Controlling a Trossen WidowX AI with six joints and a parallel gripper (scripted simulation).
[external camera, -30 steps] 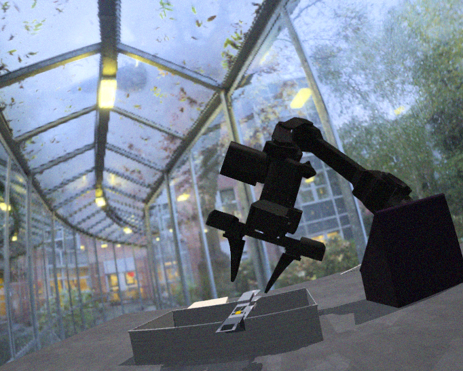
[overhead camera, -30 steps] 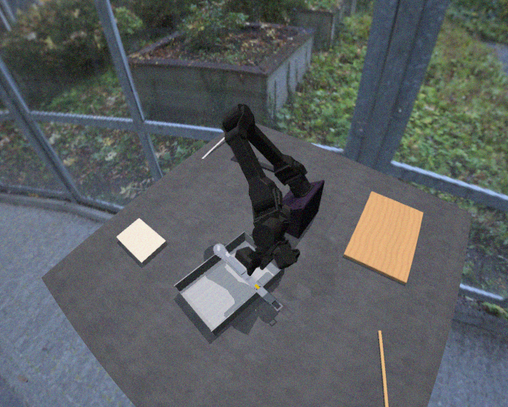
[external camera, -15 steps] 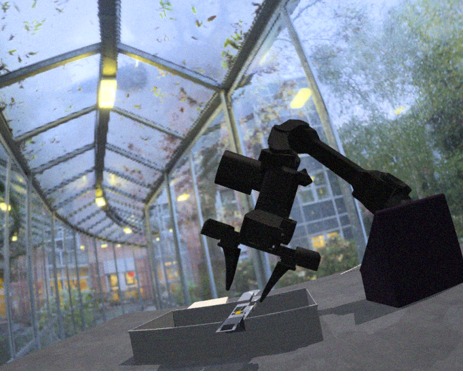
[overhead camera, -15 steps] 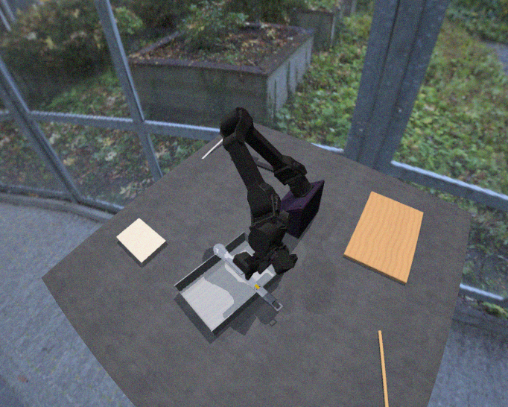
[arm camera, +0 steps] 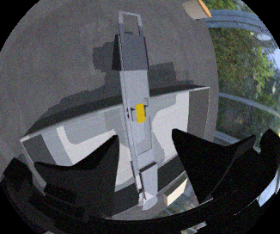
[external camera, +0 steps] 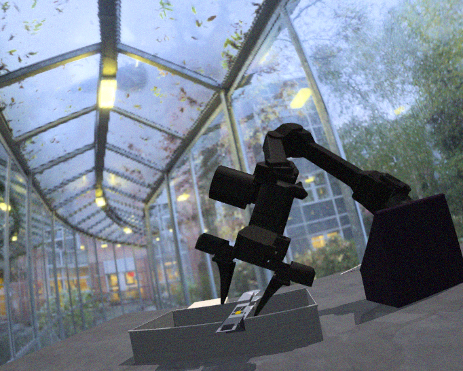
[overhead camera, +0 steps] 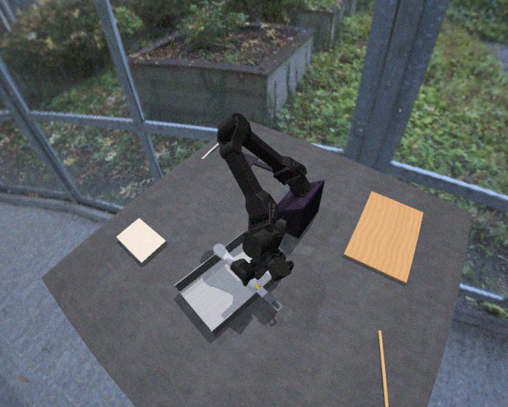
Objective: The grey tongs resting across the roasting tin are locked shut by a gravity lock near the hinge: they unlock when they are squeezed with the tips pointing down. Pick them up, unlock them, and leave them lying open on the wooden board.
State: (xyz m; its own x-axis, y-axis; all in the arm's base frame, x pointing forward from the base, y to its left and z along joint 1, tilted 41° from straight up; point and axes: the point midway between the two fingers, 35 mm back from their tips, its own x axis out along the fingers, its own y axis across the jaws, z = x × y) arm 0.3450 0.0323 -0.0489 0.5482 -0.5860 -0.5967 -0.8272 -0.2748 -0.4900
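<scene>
My gripper tip is now 20 mm to the right of the yellow lock piece. The rest, counted from my gripper tip: wooden board (490 mm behind, 270 mm to the left, 60 mm below); grey roasting tin (20 mm ahead, 70 mm to the right, 40 mm below); cream block (130 mm ahead, 450 mm to the right, 50 mm below).
</scene>
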